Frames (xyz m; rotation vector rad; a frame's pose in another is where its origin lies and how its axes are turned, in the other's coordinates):
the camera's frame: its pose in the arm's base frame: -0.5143 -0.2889 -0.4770 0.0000 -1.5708 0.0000
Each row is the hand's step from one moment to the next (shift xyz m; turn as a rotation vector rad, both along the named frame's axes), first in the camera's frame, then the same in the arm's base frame.
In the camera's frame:
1: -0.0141 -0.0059 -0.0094 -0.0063 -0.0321 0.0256
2: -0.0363 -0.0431 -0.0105 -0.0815 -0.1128 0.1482
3: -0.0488 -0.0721 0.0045 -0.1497 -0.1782 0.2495
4: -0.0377 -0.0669 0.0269 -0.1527 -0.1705 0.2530
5: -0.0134 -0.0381 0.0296 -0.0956 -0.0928 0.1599
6: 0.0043 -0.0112 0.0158 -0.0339 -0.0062 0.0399
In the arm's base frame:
1: 0.0094 -0.0059 -0.0141 -0.0256 -0.0321 -0.0063
2: 0.0105 -0.0431 -0.0363 -0.1482 -0.1128 -0.0815
3: -0.0045 -0.0721 -0.0488 -0.2495 -0.1782 -0.1497
4: -0.0269 -0.0669 -0.0377 -0.2530 -0.1705 -0.1527
5: -0.0296 -0.0381 -0.0134 -0.1599 -0.0928 -0.0956
6: -0.0158 -0.0112 0.0043 -0.0399 -0.0062 -0.0339

